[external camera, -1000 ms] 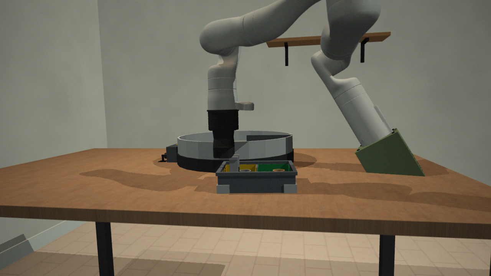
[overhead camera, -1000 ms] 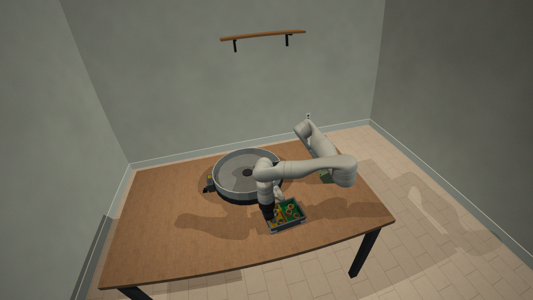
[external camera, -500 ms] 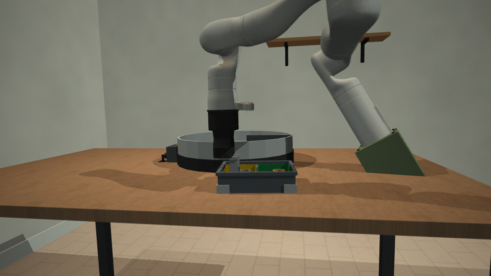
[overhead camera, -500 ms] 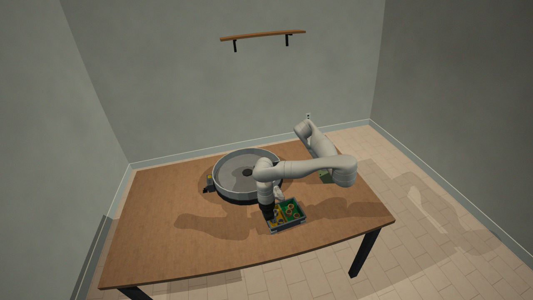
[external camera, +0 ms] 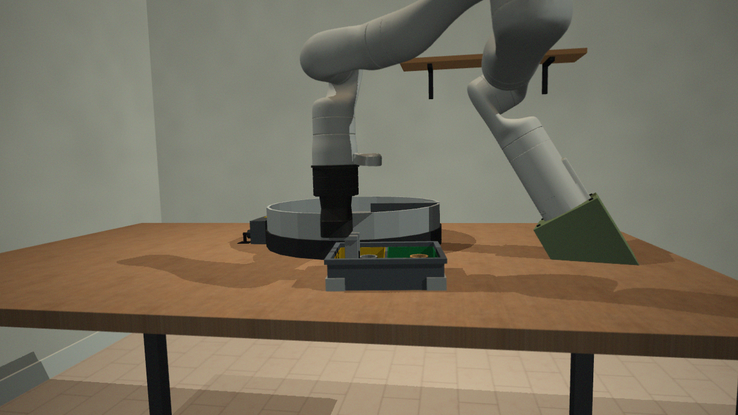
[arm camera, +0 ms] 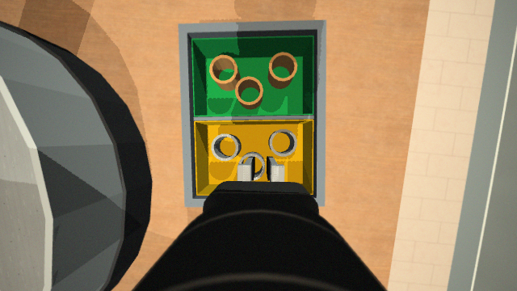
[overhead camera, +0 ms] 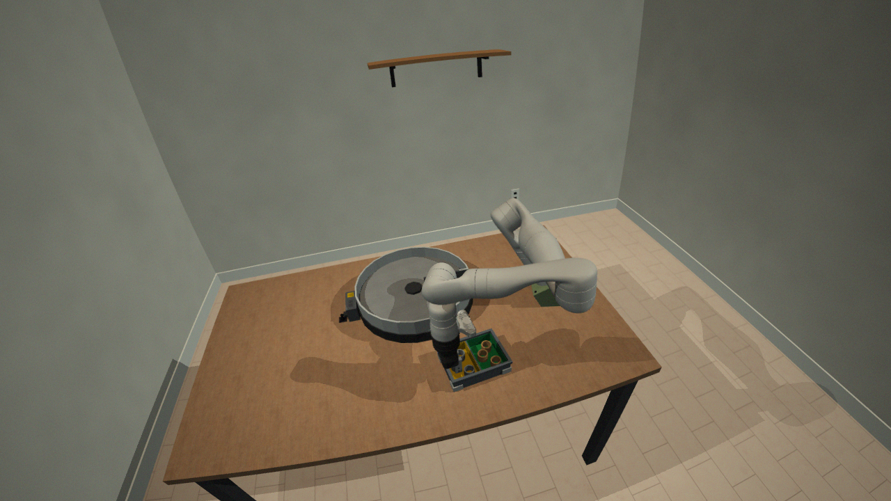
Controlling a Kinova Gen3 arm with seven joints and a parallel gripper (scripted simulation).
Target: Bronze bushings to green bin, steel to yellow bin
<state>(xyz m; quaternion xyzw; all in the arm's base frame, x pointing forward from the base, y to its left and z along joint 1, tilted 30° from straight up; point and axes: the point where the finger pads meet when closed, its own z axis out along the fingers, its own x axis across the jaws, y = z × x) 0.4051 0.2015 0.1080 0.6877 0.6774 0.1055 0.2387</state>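
The bin lies 60 mm behind my hand and 10 mm below it. Round my hand: grey turntable (370 mm to the right, 20 mm above, 10 mm ahead).
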